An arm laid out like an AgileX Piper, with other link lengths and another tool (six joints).
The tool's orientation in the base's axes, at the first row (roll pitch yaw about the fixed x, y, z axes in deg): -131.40, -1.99, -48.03
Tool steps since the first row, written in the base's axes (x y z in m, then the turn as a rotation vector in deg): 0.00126, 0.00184, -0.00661, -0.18, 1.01, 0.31; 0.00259, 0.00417, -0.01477, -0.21, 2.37, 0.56; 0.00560, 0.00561, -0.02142, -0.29, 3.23, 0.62; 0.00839, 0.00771, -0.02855, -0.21, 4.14, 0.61; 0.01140, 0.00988, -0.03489, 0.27, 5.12, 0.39; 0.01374, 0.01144, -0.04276, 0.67, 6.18, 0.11; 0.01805, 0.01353, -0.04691, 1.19, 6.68, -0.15; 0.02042, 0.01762, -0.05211, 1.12, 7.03, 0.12; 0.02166, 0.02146, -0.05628, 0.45, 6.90, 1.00; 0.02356, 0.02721, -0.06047, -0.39, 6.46, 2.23; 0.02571, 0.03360, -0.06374, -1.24, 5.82, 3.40; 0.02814, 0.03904, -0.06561, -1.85, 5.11, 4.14; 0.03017, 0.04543, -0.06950, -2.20, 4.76, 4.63
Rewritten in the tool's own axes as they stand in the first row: -0.00075, 0.00351, 0.00598, -0.86, -0.61, 0.18; -0.00188, 0.00792, 0.01327, -1.88, -1.41, 0.66; -0.00117, 0.01081, 0.02008, -2.57, -1.82, 0.99; -0.00111, 0.01386, 0.02741, -3.20, -2.27, 1.48; -0.00093, 0.01619, 0.03438, -3.61, -2.78, 2.38; -0.00080, 0.02026, 0.04168, -4.14, -3.25, 3.31; 0.00038, 0.02036, 0.04790, -4.17, -3.54, 4.02; -0.00125, 0.02125, 0.05468, -4.47, -3.87, 3.97; -0.00342, 0.02201, 0.06001, -4.79, -4.15, 2.94; -0.00657, 0.02160, 0.06665, -4.98, -4.47, 1.43; -0.01000, 0.02008, 0.07314, -5.04, -4.65, -0.14; -0.01248, 0.01782, 0.07841, -4.89, -4.59, -1.32; -0.01601, 0.01682, 0.08524, -4.85, -4.62, -2.01
